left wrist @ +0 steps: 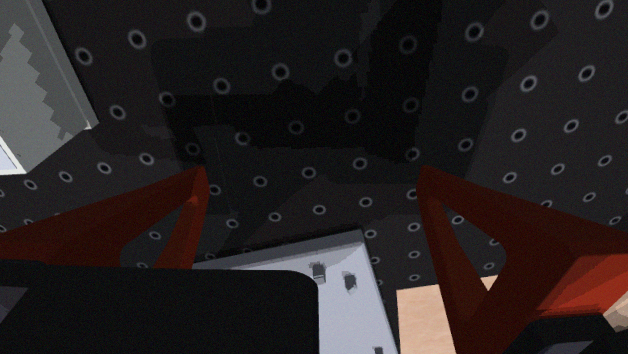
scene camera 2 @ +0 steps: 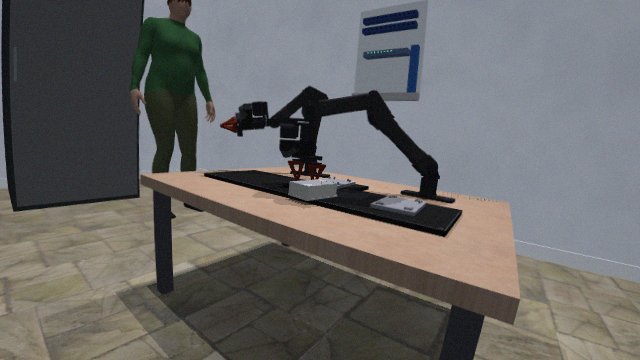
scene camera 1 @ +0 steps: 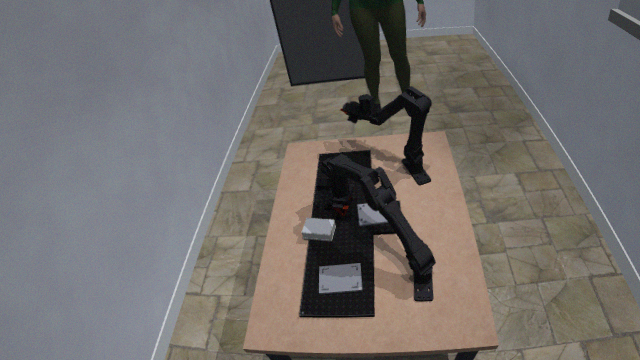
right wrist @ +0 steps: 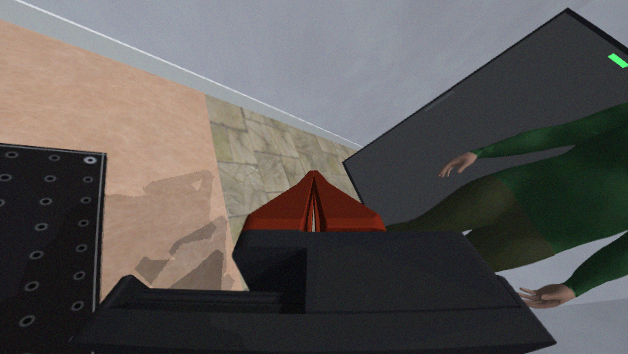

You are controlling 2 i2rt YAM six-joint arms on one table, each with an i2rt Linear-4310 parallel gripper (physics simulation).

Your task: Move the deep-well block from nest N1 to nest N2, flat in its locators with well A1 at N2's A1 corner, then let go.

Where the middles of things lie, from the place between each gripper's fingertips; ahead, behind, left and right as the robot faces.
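The deep-well block [scene camera 2: 307, 190] is 64 cm to the left of my right hand, 18 cm below it and 6 cm ahead of it. As for the grey nest plate [left wrist: 350, 304], my right hand is 54 cm to the right of it, 18 cm past it and 19 cm above it.
Counted from my left hand, the deep-well block is 13 cm to the left, 10 cm ahead and 1 cm above. My left gripper itself is 3 cm to the right of the grey nest plate and 14 cm past it.
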